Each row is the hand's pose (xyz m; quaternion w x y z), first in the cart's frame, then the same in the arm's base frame.
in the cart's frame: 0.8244 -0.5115 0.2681 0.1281 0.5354 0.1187 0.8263
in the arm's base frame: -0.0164 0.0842 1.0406 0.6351 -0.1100 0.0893 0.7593
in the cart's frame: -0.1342 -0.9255 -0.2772 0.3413 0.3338 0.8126 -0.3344
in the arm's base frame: -0.2013 -0.4910 0.0294 0.6717 0.5909 0.1097 -0.4331
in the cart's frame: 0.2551 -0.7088 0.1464 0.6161 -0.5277 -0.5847 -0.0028
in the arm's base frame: -0.1841 -0.0595 0.4669 0.1006 0.7695 0.5395 0.3265
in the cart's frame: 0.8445 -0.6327 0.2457 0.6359 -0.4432 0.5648 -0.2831
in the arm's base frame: -0.1080 0.0020 1.0615 0.4836 -0.1415 0.0829 -0.8598
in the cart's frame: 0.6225 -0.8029 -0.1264 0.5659 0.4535 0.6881 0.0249
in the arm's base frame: -0.0936 -0.3795 0.7951 0.9224 0.3467 -0.0211 -0.1689
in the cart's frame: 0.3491 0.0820 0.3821 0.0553 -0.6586 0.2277 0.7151
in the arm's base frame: 0.3920 0.5305 0.5660 0.2041 -0.7716 0.6024 0.0054
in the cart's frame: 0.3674 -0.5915 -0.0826 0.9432 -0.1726 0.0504 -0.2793
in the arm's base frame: 0.0416 -0.2088 0.5416 0.4906 -0.2573 -0.5273 -0.6443
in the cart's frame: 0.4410 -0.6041 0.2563 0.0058 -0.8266 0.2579 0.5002
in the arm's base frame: -0.1292 0.0679 0.6628 0.0528 -0.7342 0.6392 -0.2229
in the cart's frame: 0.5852 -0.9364 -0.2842 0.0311 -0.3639 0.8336 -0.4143
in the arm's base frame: -0.1348 -0.5781 0.7405 0.2137 0.2874 0.5266 -0.7710
